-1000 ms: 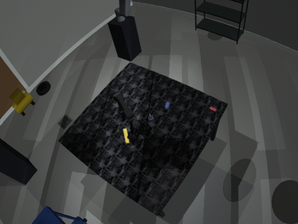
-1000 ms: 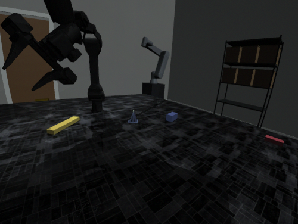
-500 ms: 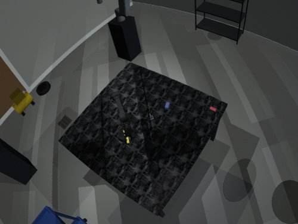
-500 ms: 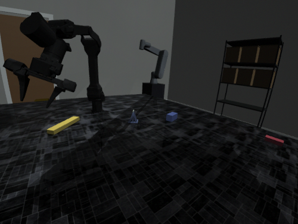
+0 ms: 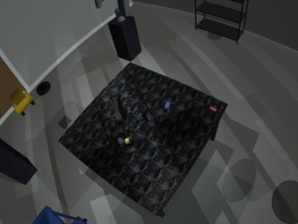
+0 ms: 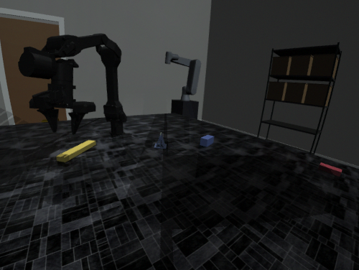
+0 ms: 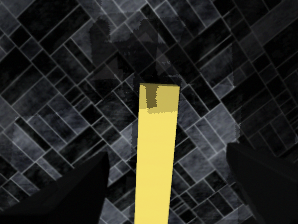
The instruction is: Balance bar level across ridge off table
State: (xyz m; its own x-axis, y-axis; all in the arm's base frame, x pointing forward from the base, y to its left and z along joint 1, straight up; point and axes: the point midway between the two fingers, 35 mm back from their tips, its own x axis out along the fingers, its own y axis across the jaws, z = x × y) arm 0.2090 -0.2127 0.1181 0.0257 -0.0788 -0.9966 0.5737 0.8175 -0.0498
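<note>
Right now my gripper tip is 4 cm past the yellow bar, 3 cm to the right of it and 8 cm above it. Round my gripper tip: red block: 53 cm ahead, 72 cm to the left, 8 cm below; blue cube: 11 cm ahead, 52 cm to the left, 7 cm below.
</note>
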